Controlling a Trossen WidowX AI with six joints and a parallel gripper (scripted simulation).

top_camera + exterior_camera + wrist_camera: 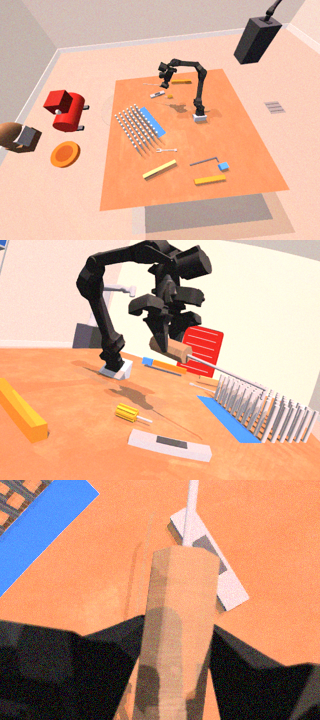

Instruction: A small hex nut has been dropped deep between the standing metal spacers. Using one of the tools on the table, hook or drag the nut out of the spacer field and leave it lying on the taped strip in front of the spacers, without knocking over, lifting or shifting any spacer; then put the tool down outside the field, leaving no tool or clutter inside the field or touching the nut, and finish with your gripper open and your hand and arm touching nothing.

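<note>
Right now my gripper tip is 26 cm to the right of the blue taped strip, 17 cm above it and 16 cm short of it. From my gripper tip the other things lie so: hex nut 32 cm ahead, 30 cm to the left, 17 cm below; then wooden-handled tool 9 cm ahead, 4 cm to the right; then yellow-handled screwdriver 16 cm below, 5 cm behind, 1 cm to the right.
</note>
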